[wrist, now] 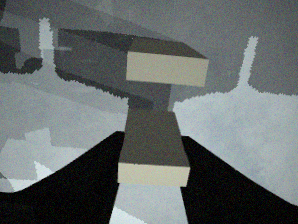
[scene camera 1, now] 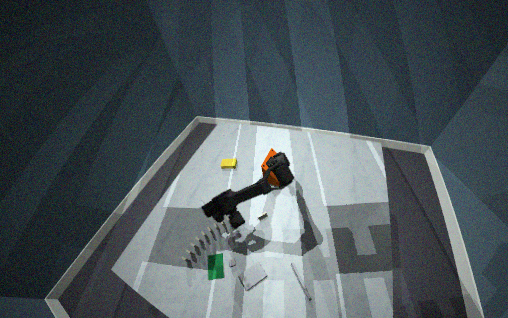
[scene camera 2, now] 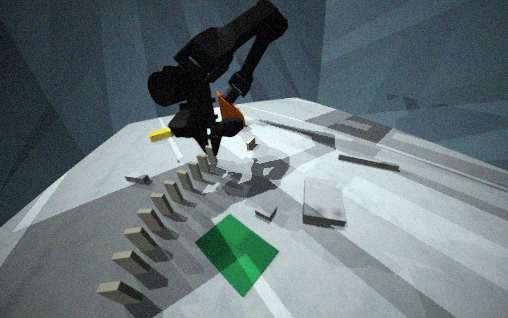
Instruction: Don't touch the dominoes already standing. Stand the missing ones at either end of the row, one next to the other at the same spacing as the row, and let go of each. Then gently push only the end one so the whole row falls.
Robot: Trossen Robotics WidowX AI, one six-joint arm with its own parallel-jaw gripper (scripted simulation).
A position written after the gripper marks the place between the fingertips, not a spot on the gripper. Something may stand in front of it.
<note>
In view: the gripper (scene camera 2: 211, 154), a green flat patch (scene camera 2: 240, 255) and a grey slab (scene camera 2: 322, 203).
The gripper also shows in the wrist view (wrist: 151, 142). The wrist view misses the green flat patch: it is out of frame. The wrist view misses the grey slab: it is out of frame.
</note>
